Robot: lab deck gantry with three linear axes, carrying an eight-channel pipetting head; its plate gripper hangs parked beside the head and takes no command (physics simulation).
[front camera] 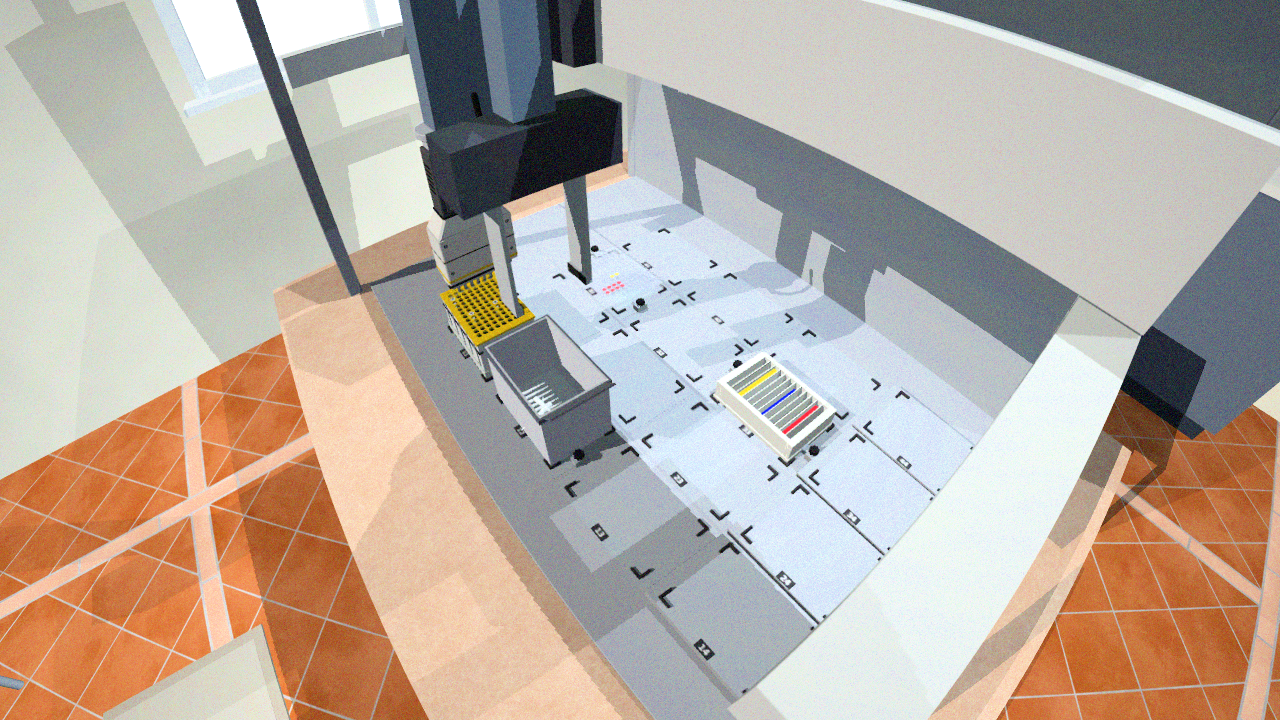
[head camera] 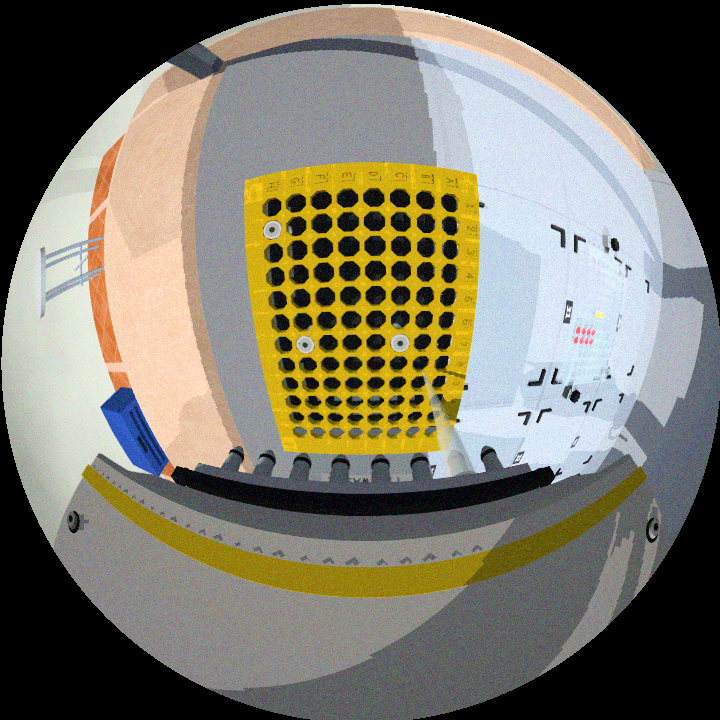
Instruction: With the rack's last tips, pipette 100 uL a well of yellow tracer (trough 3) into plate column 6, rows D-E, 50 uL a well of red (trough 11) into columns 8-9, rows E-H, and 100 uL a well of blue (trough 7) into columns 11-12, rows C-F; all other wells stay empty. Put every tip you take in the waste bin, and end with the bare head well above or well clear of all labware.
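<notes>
The eight-channel head hangs low over the yellow tip rack. One tip is on the second channel from the right in the head view; the other channels are bare. The rack holds three tips, at H2, G7 and C7. The clear plate shows two yellow wells and a block of red wells. The trough rack has yellow, blue and red liquid. Tips lie in the grey waste bin. The parked plate gripper is open and empty.
The waste bin stands directly beside the tip rack. One gripper finger hangs close to the tip rack, the other near the plate. Black locating knobs stand on the deck. A blue box shows at the left of the head view.
</notes>
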